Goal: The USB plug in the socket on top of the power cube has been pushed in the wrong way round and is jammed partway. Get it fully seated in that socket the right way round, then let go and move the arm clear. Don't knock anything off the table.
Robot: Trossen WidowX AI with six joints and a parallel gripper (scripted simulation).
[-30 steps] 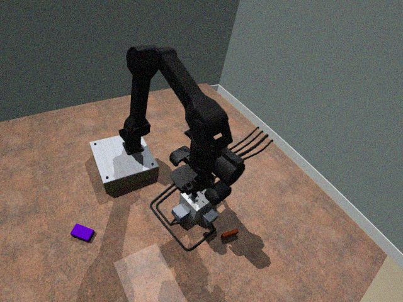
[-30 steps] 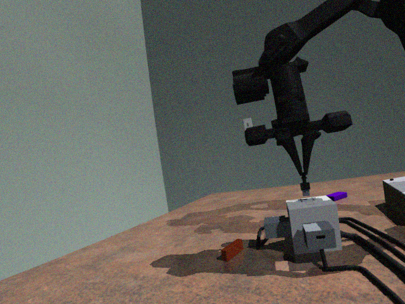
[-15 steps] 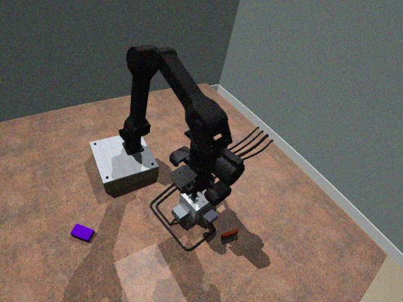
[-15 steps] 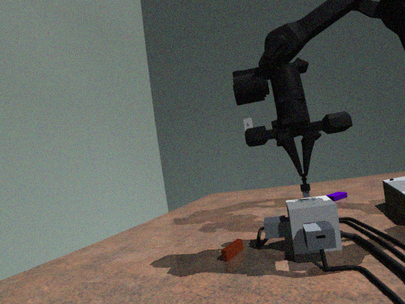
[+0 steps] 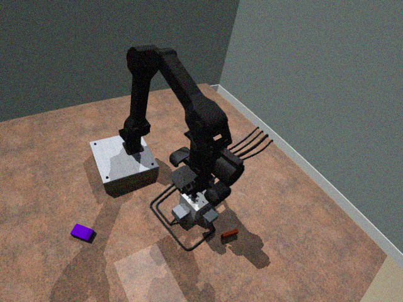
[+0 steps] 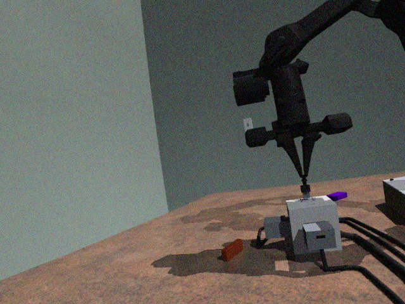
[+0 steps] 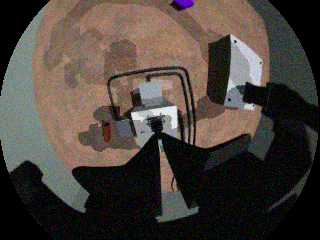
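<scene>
My gripper tip is now 2 cm above the dark USB plug. Round my gripper tip: orange block (14 cm ahead, 11 cm below, 6 cm to the left); then purple block (34 cm to the right, 11 cm below, 7 cm behind).
</scene>
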